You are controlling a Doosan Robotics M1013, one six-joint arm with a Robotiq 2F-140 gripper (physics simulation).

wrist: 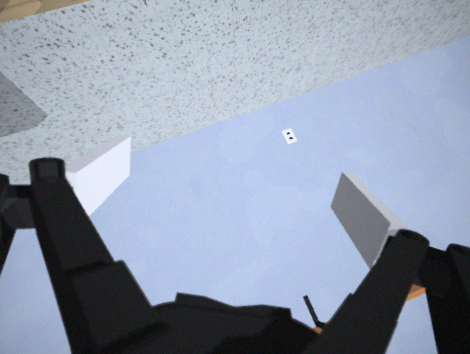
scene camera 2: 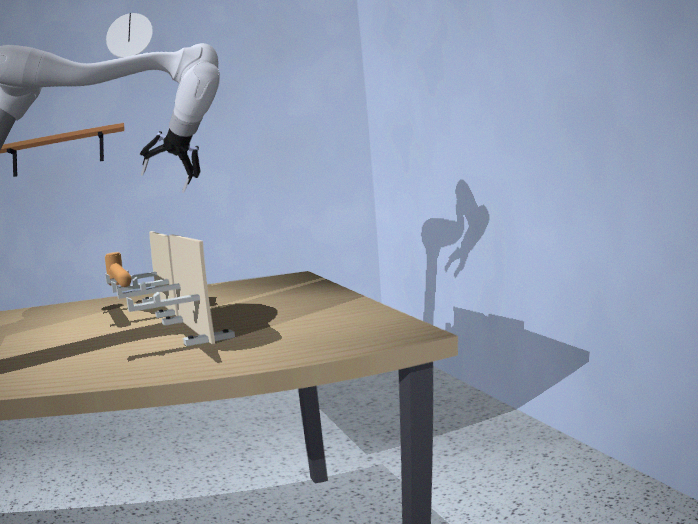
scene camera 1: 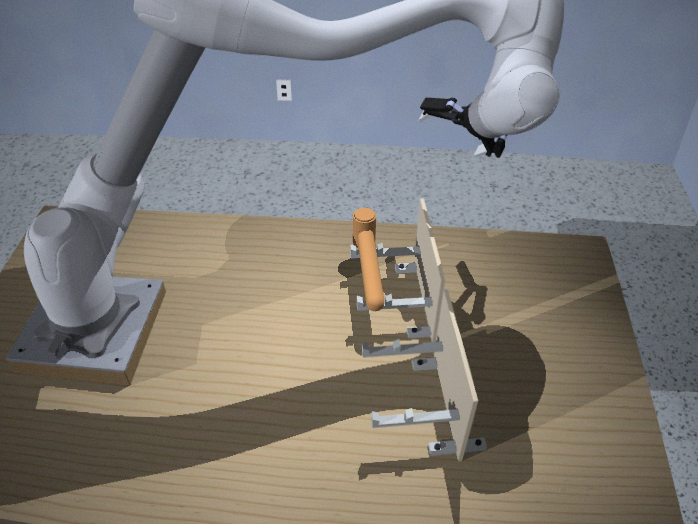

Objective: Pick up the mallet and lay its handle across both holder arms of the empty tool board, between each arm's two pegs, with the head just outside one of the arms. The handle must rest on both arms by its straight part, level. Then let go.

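The orange mallet (scene camera 1: pixel 370 270) (scene camera 2: pixel 119 272) lies across both arms of the far tool board (scene camera 1: pixel 430 270) (scene camera 2: pixel 160 248), its head beyond the farther arm. The near tool board (scene camera 1: pixel 459 372) (scene camera 2: pixel 188 276) is empty. Its two grey holder arms, the farther one (scene camera 1: pixel 377 350) (scene camera 2: pixel 160 289) and the nearer one (scene camera 1: pixel 431 417) (scene camera 2: pixel 174 300), each carry two upright pegs. My gripper (scene camera 1: pixel 451 133) (scene camera 2: pixel 165 180) (wrist: pixel 234 173) is open and empty, high above the table and the boards, tilted. Neither mallet nor boards show in the wrist view.
Both boards stand upright in line on the wooden table (scene camera 1: pixel 281 327) (scene camera 2: pixel 338 327), with grey feet at their bases. The arm's base plate (scene camera 1: pixel 143 315) is at the table's left. A wall rail (scene camera 2: pixel 67 137) and a clock (scene camera 2: pixel 129 34) are behind the arm.
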